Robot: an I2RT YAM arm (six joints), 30 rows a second.
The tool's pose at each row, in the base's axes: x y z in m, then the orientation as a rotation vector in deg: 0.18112 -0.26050 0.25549 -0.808 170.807 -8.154; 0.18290 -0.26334 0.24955 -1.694 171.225 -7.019; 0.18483 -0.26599 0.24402 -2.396 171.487 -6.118; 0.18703 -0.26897 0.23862 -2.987 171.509 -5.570; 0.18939 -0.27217 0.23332 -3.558 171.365 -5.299; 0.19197 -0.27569 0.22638 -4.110 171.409 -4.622; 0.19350 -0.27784 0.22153 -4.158 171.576 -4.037; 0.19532 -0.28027 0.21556 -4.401 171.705 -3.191; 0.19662 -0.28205 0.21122 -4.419 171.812 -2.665
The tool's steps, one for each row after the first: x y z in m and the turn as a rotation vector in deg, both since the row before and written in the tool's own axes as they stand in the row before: -0.00079 -0.00226 0.00639 -0.815 0.344 -0.544; -0.00102 -0.00221 0.00595 -0.642 0.212 -0.428; -0.00130 -0.00263 0.00586 -0.393 -0.006 -0.366; -0.00144 -0.00291 0.00578 -0.202 -0.157 -0.363; -0.00137 -0.00316 0.00744 -0.478 0.016 -0.333; -0.00069 -0.00193 0.00512 -0.397 0.144 -0.004; -0.00082 -0.00221 0.00627 -0.578 0.100 -0.121; -0.00057 -0.00166 0.00454 -0.353 0.090 0.013
